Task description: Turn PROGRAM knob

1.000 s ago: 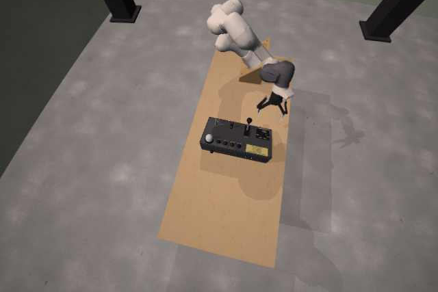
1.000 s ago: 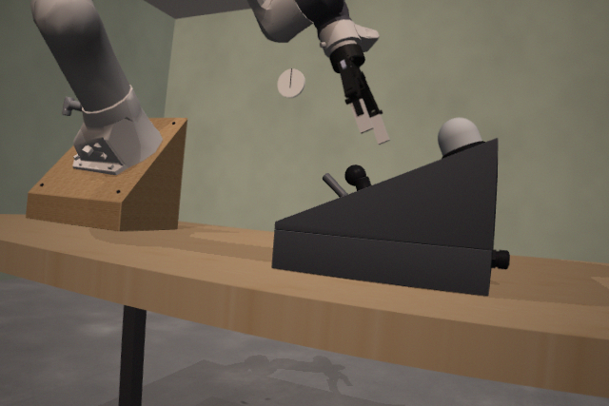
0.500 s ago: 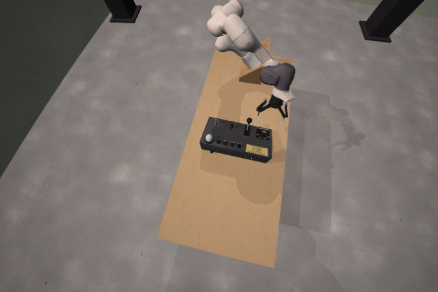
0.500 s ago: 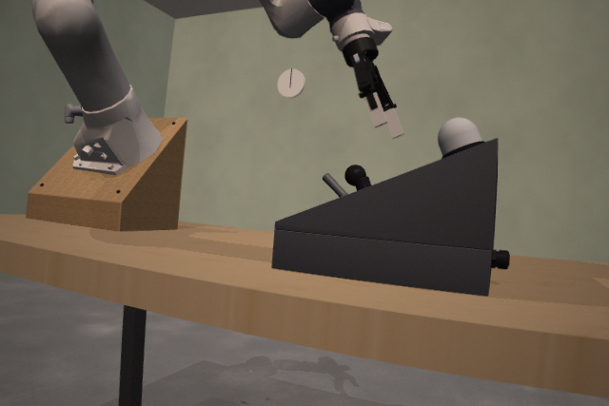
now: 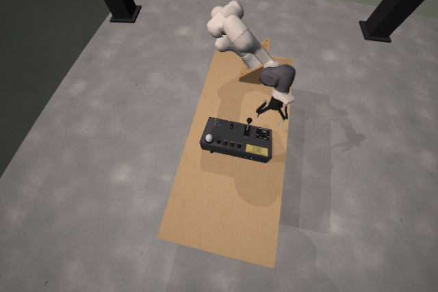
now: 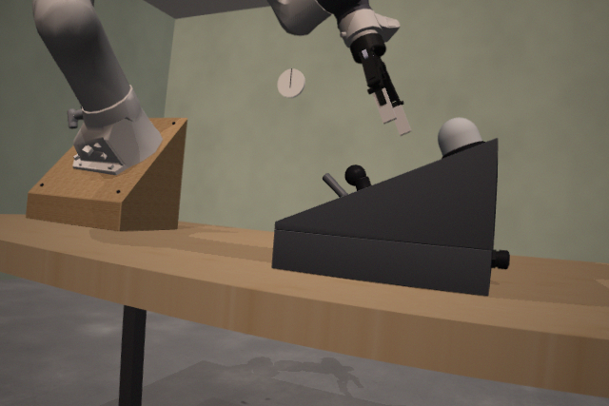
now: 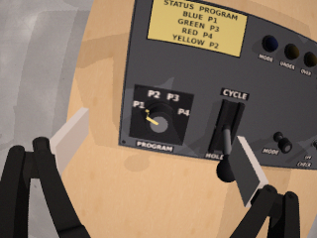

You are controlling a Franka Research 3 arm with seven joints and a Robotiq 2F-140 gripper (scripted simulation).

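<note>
Right now the black ball lever is 15 cm below my hand, 12 cm to the right of it and 3 cm behind it. Round my hand: dark sloped console: 18 cm to the right, 18 cm below, 2 cm ahead; mode button: 24 cm to the right, 15 cm below, 2 cm behind; check toggle: 36 cm to the right, 16 cm below, 4 cm behind.
</note>
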